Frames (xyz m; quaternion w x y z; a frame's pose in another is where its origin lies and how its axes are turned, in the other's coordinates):
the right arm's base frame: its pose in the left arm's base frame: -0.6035 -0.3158 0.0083 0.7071 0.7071 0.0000 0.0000
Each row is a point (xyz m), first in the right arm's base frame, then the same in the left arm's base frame.
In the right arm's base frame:
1: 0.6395 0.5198 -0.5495
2: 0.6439 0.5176 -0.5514
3: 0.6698 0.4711 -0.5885
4: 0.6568 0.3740 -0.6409
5: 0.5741 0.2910 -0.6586
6: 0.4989 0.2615 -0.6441
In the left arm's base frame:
1: 0.0360 0.2337 0.5281
2: 0.0404 0.2356 0.5259
3: 0.0663 0.2727 0.4794
4: 0.0533 0.3251 0.3823
5: -0.0294 0.3428 0.2993
6: -0.1046 0.3283 0.2698

